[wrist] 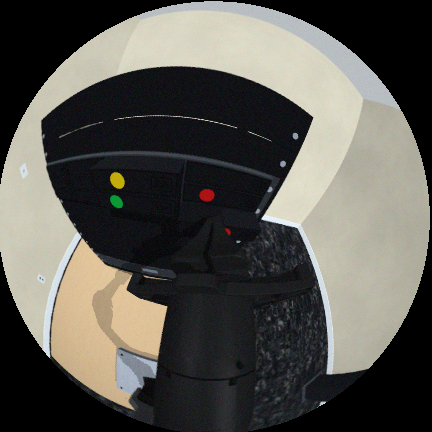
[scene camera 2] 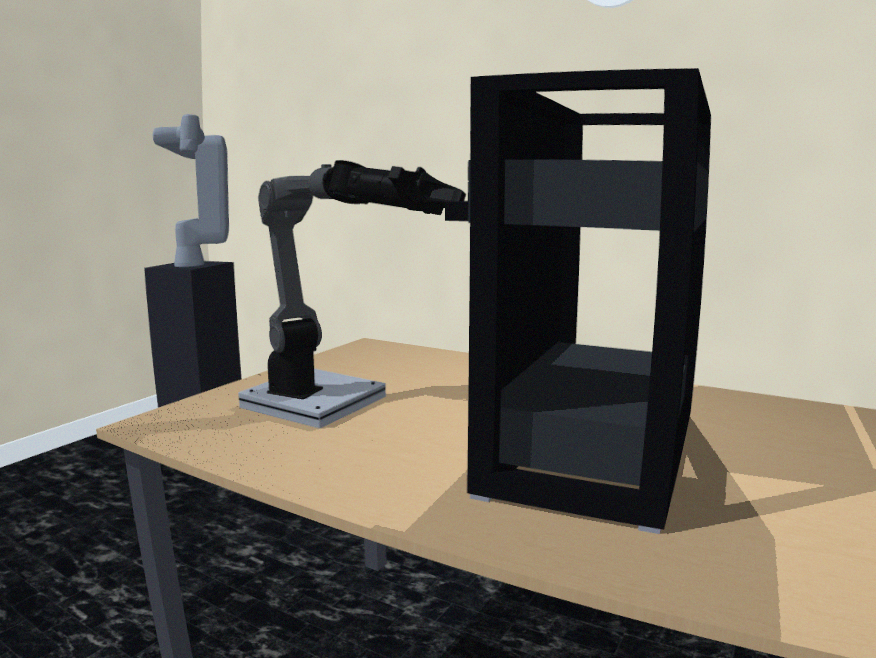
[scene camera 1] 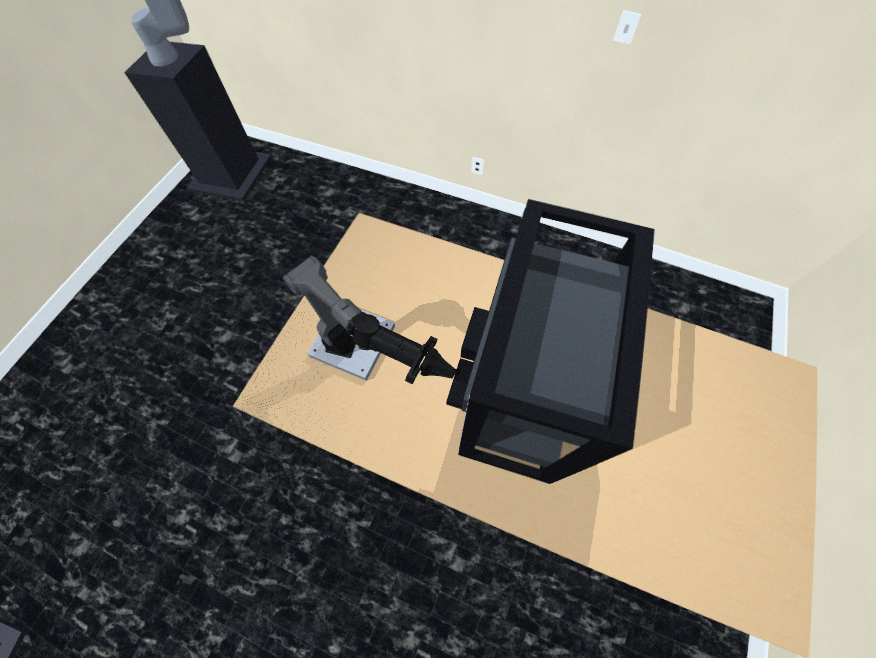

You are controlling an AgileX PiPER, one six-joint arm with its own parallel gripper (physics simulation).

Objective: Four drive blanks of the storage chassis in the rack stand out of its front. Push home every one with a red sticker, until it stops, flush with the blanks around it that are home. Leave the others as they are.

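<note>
My gripper is shut and empty. Its tips are close to the chassis front, just above the protruding lower red-stickered blank, whose sticker the fingers partly hide. The upper red-stickered blank is right ahead of the tips and looks about level with the chassis front; contact is unclear. To its left in the wrist view, the yellow-stickered blank stands out, with the green-stickered blank below it. The storage chassis sits high in the rack.
The black rack stands on the wooden table. A second, lower unit sits near the rack's bottom. The arm's base plate is in front of the rack. A grey arm on a dark pedestal stands farther back.
</note>
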